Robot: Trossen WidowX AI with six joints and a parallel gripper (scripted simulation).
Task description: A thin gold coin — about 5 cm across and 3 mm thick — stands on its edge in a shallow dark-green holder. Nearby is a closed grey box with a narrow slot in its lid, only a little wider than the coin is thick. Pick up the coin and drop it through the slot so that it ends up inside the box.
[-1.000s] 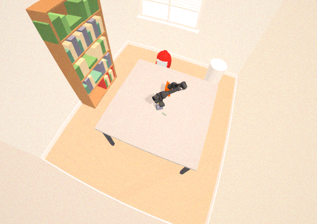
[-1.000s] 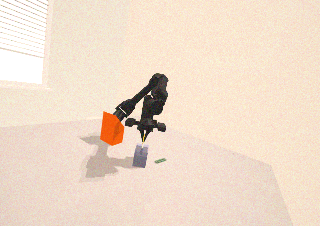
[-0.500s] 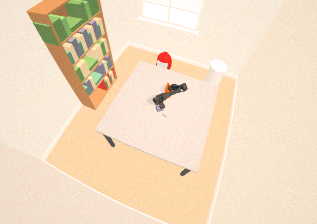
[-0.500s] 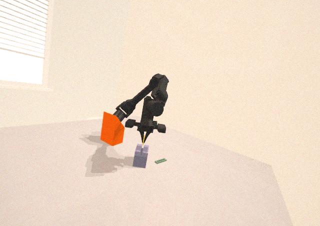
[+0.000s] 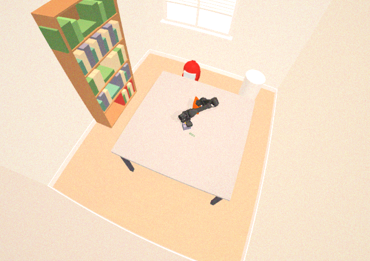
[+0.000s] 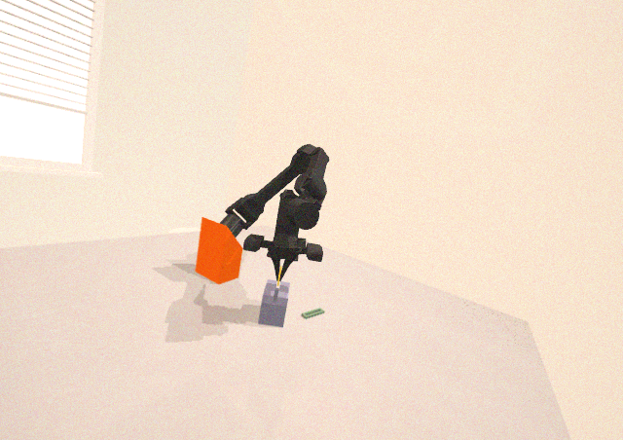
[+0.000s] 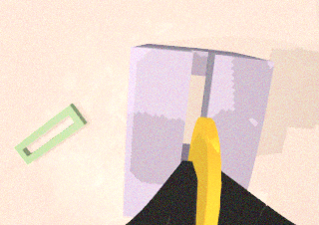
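My gripper tip is 1 cm below the gold coin.
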